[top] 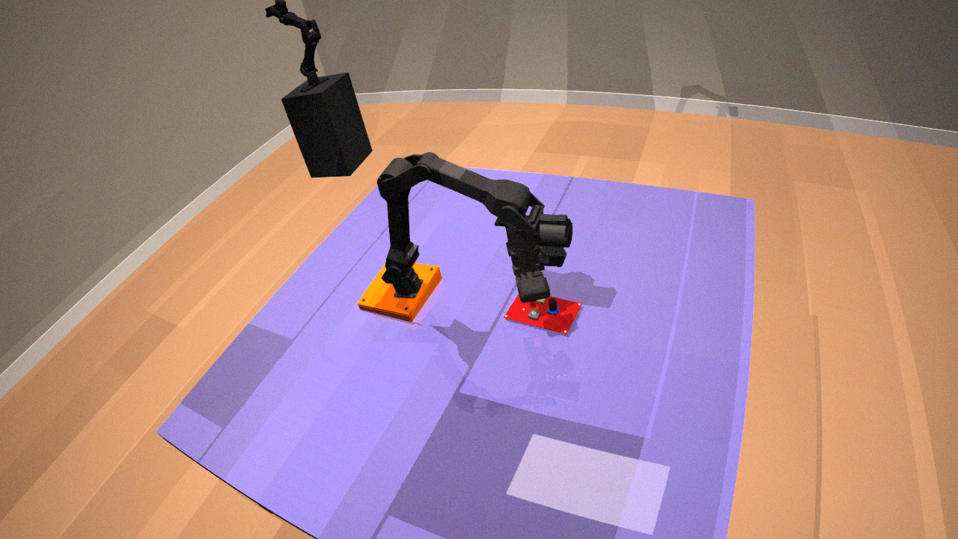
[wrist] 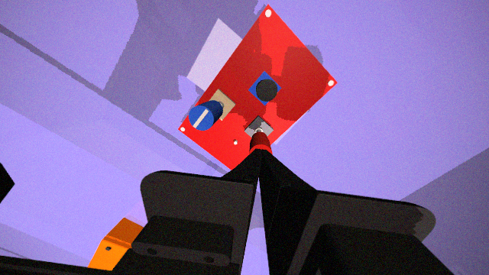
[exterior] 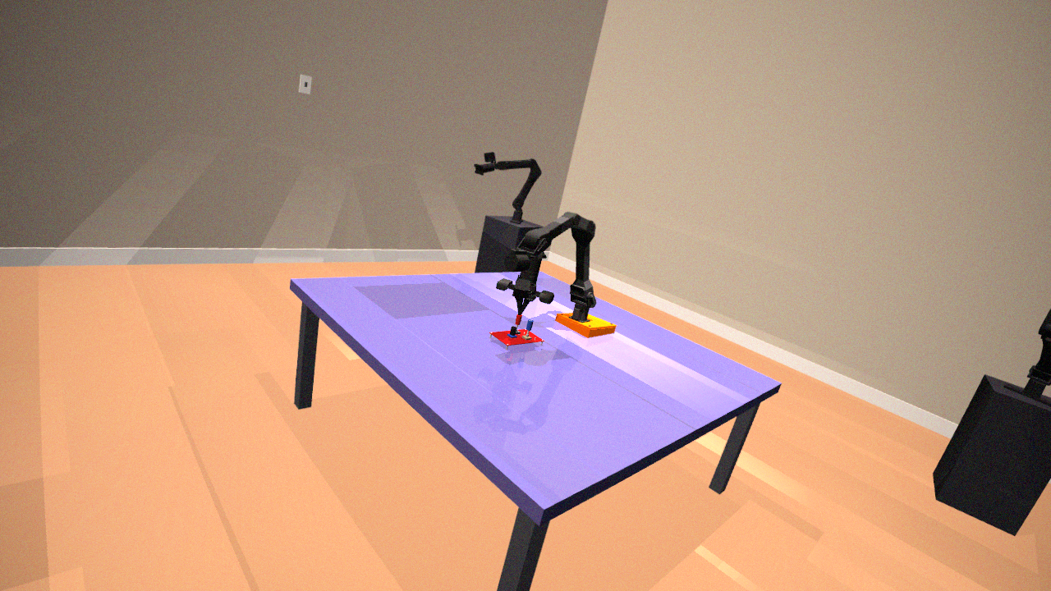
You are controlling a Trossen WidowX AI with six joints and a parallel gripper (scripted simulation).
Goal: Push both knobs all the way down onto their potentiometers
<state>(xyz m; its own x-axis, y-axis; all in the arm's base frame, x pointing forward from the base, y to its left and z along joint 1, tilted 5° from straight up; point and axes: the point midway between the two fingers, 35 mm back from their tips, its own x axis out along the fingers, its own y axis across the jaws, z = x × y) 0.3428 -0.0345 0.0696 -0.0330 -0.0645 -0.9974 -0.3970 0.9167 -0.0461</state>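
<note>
Right now my gripper tip is 4 cm above the grey potentiometer. Also, from my gripper tip: potentiometer with blue knob (5 cm to the left, 3 cm below).
</note>
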